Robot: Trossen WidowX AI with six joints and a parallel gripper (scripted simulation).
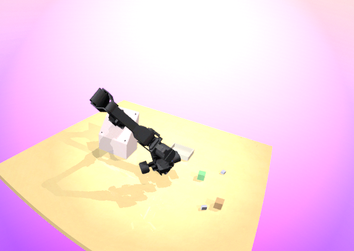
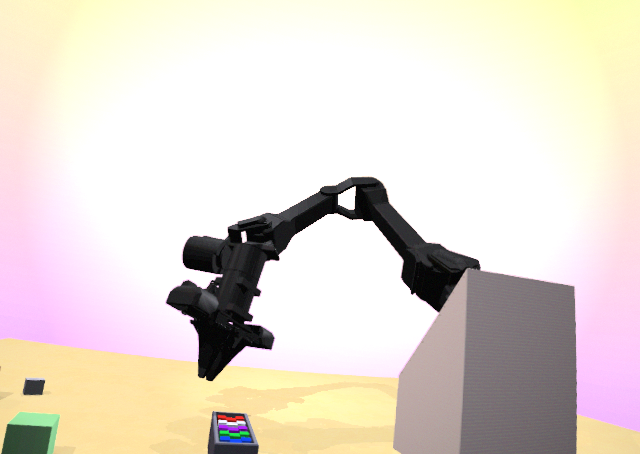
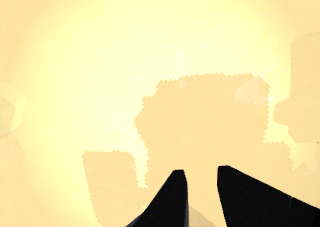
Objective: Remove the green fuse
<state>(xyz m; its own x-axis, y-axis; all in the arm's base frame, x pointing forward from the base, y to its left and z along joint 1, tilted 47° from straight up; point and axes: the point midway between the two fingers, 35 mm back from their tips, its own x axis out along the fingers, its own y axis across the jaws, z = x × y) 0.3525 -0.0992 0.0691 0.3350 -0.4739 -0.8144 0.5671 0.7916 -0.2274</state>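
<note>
My gripper tip is now 130 mm to the right of the purple fuse, 50 mm past it and 30 mm above it. The rest, counted from my gripper tip: green fuse: 150 mm to the left, 50 mm behind, 30 mm below; red fuse: 90 mm to the left, 40 mm behind, 30 mm below; white fuse: 110 mm to the left, 40 mm behind, 30 mm below.
</note>
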